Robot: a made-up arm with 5 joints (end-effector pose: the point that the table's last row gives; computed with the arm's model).
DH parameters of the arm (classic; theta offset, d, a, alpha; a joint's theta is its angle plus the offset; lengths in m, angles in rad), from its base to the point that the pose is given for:
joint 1: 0 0.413 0 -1.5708
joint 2: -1.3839 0 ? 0
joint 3: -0.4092 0 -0.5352 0
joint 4: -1.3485 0 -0.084 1.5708
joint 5: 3.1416 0.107 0 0
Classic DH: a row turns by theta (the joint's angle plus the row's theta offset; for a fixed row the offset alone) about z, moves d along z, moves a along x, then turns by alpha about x.
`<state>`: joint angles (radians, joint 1 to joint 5).
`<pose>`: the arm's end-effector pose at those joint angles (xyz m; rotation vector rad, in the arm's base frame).
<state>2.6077 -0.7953 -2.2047 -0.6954 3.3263</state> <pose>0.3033 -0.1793 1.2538 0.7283 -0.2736 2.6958</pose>
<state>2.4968 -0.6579 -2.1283 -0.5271 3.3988</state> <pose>0.1391 -0.1046 1.3175 0.2167 -0.1049 2.7449</pose>
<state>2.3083 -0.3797 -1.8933 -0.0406 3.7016</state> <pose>-0.1906 0.2098 1.2861 -0.8992 0.7522 2.6432</pose>
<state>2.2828 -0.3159 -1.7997 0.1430 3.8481</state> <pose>-0.2679 0.3105 1.2185 -1.1818 1.1753 2.5120</pose>
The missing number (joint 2, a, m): 0.3175
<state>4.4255 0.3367 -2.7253 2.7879 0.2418</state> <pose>-0.1317 -0.4464 1.0183 -1.4070 2.4513 0.3952</pose>
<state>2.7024 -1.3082 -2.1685 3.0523 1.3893</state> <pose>0.4059 -0.1907 0.9422 -2.1794 -1.6794 0.2711</pose>
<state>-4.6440 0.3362 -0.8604 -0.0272 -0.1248</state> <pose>-0.0444 0.6481 0.2480 -1.7217 -2.0912 -0.5569</pose>
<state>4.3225 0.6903 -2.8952 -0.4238 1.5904</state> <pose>-0.2182 -0.5310 1.1548 -0.1459 -0.7025 2.6895</pose>
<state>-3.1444 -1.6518 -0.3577 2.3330 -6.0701</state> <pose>-0.1524 0.0004 0.6470 0.3038 2.8031 0.0483</pose>
